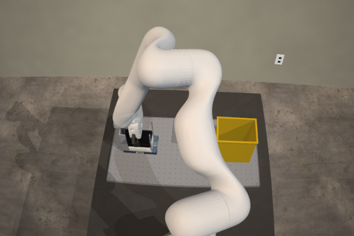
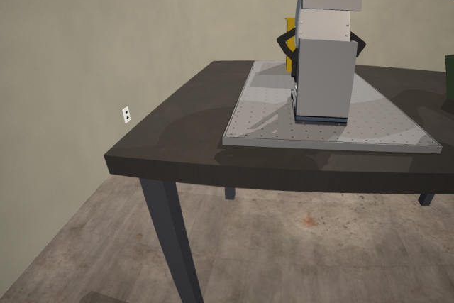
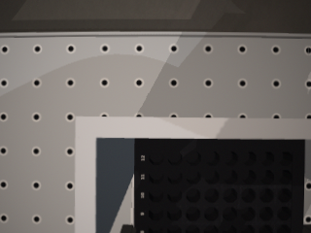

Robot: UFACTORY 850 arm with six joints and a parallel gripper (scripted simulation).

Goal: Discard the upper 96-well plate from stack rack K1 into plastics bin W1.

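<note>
Right now the white 96-well plate is 4 cm below my hand. Round my hand: grey rack wall: 7 cm to the left, 1 cm above; then yellow plastics bin W1: 1 cm ahead, 44 cm to the right, 2 cm above; then black 96-well plate: 1 cm below.
</note>
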